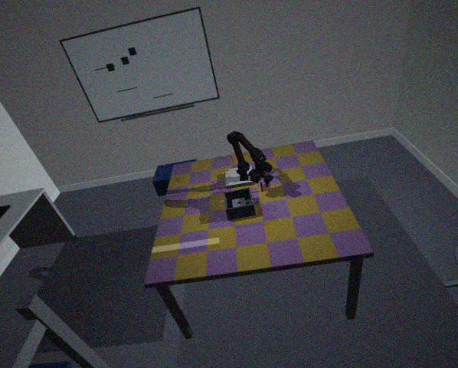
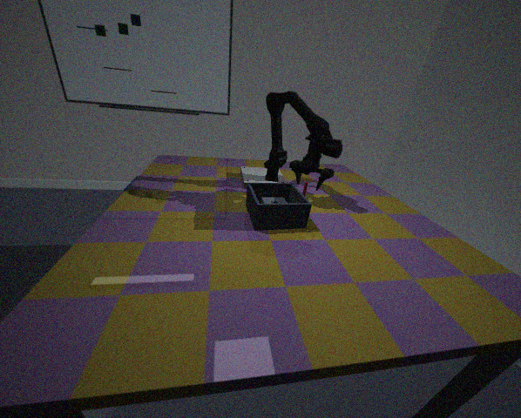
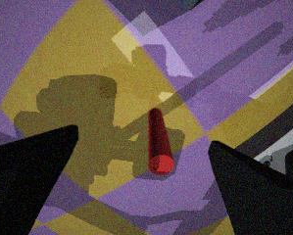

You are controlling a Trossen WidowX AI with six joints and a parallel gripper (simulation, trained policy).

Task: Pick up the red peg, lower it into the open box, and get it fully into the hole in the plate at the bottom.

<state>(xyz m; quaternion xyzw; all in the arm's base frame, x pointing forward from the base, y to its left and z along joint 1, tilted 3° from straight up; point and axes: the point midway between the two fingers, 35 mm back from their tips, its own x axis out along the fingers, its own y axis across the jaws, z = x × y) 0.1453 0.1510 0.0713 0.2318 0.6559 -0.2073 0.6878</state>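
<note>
Now: gripper tip 10 mm past the red peg, 10 mm to the left of it and 20 mm above it. Also, from my gripper tip: box (180 mm ahead, 150 mm to the right, 30 mm below); grey plate (180 mm ahead, 150 mm to the right, 10 mm below).
</note>
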